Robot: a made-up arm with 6 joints.
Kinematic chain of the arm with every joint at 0, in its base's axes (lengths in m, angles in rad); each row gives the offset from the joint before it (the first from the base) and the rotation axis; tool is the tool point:
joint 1: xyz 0 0 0.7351 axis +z
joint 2: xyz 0.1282 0 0 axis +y
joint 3: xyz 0 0 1.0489 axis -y
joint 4: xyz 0 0 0.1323 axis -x
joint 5: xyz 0.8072 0 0 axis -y
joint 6: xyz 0.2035 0 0 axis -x
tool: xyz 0 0 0
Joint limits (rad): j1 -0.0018..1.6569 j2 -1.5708..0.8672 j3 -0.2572..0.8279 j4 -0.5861..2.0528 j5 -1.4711..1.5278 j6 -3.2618..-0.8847
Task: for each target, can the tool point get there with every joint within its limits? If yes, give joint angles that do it. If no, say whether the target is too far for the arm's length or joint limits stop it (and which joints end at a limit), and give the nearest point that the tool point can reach.
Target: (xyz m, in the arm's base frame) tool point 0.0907 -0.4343 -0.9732
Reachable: no: joint limits stop it (at a limit: joint 1, joint 2, joint 3) | nearest point 1.2750 -0.0425 0.5839 | short by 1.995 m
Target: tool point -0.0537 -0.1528 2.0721
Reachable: yes | joints 1.4345 -0.9624 -0.0278 -0.2056 -0.8970 -2.6274
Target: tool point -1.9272 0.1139 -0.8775
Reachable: no: too far | nearest point -1.7484 0.0161 1.0401 | short by 1.928 m
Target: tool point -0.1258 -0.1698 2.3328
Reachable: yes | joints 0.7047 -0.8516 0.1160 1.7206 -0.2401 -1.7334
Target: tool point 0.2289 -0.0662 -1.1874
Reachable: no: joint limits stop it (at a limit: joint 1, joint 2, joint 3) | nearest point 1.2906 -0.0083 0.5686 | short by 2.053 m
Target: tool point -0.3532 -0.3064 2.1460
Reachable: yes | joints 0.6695 -1.0961 -0.1526 -0.1481 0.7770 -2.6204
